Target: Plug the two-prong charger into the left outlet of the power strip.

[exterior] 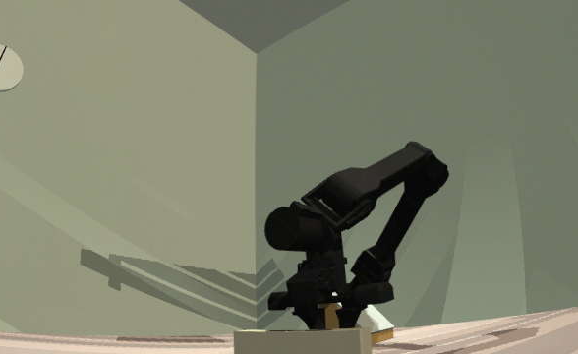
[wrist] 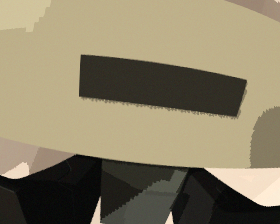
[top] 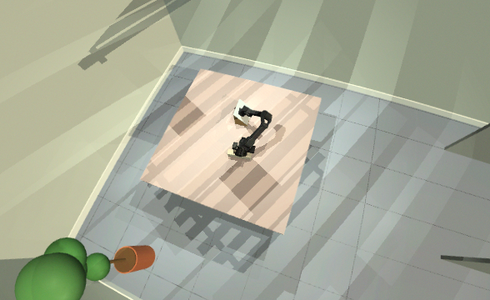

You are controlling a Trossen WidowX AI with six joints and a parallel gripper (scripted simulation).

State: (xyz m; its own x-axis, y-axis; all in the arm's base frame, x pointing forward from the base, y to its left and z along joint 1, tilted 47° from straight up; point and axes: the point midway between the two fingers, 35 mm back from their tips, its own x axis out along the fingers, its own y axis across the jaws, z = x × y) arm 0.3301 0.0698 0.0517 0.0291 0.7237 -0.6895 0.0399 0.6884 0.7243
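My gripper tip is now 20 mm short of the black two-prong charger and 10 mm below it.
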